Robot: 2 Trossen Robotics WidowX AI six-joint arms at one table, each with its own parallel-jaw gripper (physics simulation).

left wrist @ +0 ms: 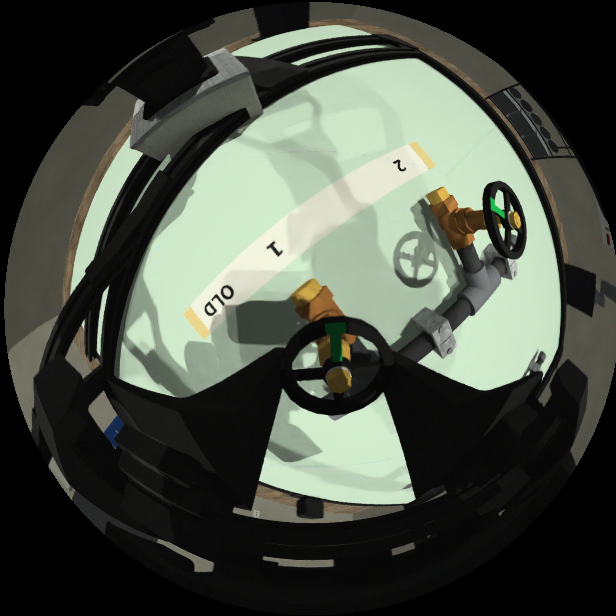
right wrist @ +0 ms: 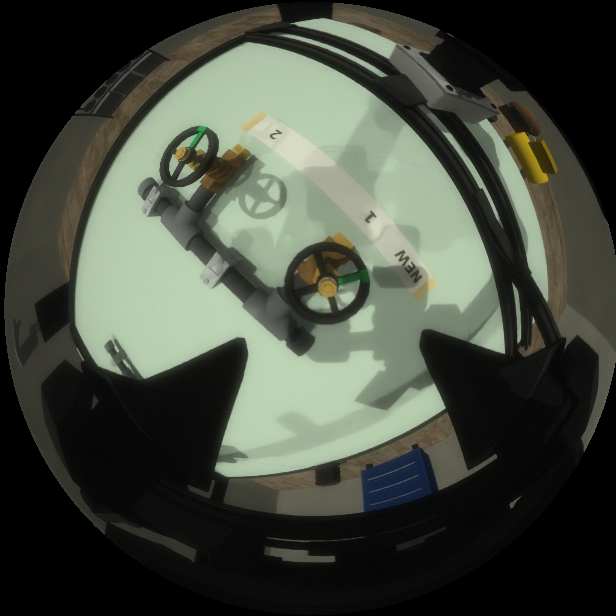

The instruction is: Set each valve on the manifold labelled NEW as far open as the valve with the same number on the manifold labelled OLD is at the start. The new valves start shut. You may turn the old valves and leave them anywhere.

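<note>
In the left wrist view my left gripper (left wrist: 336, 373) is shut on the black handwheel of old valve 1 (left wrist: 334, 365); its green spoke points up in the picture, toward the brass valve body. Old valve 2 (left wrist: 504, 219) stands at the right on the grey pipe (left wrist: 459, 310), its green mark at the upper left of the wheel. The label strip (left wrist: 304, 229) reads OLD, 1, 2. In the right wrist view my right gripper (right wrist: 333, 367) is open and empty, above and short of new valve 1 (right wrist: 327, 282), whose green spoke points right. New valve 2 (right wrist: 188, 156) has its green spoke toward the upper right.
The NEW label strip (right wrist: 344, 201) lies beside the new manifold's grey pipe (right wrist: 224, 258). A blue bin (right wrist: 397, 479) and a yellow object (right wrist: 534, 158) sit off the mat's edge. Black cables (right wrist: 488, 189) run along the right side.
</note>
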